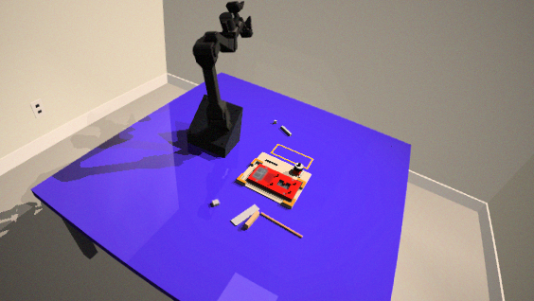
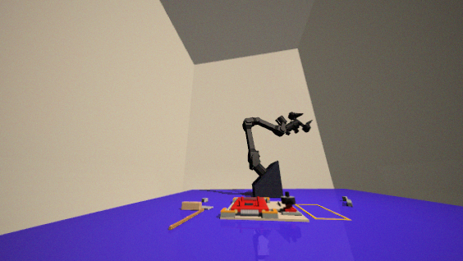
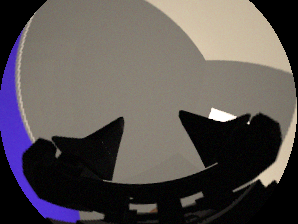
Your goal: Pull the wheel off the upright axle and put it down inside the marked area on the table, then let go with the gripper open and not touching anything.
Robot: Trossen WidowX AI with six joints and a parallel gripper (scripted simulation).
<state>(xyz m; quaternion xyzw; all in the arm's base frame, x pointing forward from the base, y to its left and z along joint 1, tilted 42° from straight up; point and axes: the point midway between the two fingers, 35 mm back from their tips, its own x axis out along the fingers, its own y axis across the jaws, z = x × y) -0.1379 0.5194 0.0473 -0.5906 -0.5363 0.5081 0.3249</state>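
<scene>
My gripper tip is now 500 mm short of the grey wheel, 490 mm above it and 360 mm to the left of it. The rest, counted from my gripper tip: grey cube (690 mm to the right, 520 mm below, 280 mm ahead); then upright axle (500 mm ahead, 490 mm below, 370 mm to the right); then wooden block (690 mm to the right, 510 mm below, 440 mm ahead).
</scene>
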